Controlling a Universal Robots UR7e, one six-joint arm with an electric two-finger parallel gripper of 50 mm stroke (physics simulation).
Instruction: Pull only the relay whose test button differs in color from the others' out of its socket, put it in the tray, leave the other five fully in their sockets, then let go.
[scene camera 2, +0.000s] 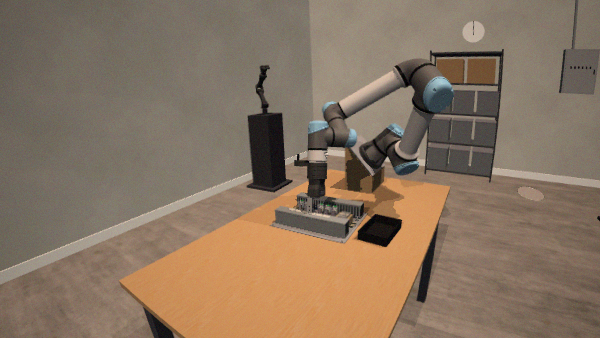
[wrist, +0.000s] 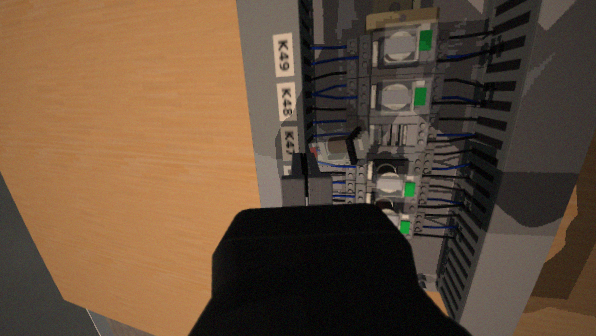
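Note:
The relay with the red test button lies tilted out of its socket, between the empty socket and the labelled duct beside K47. Relays with green buttons sit in the row; another is partly hidden by the gripper body. My gripper is shut with nothing between its fingers. In the wrist view its fingertips are over the labelled duct's inner edge, below and left of the loose relay. The black tray stands right of the relay panel and looks empty.
The labelled grey duct and the slotted duct flank the relay row. Blue and black wires run from the sockets to both ducts. A brown end block stands beyond the relay near K49. The wooden table carries the panel.

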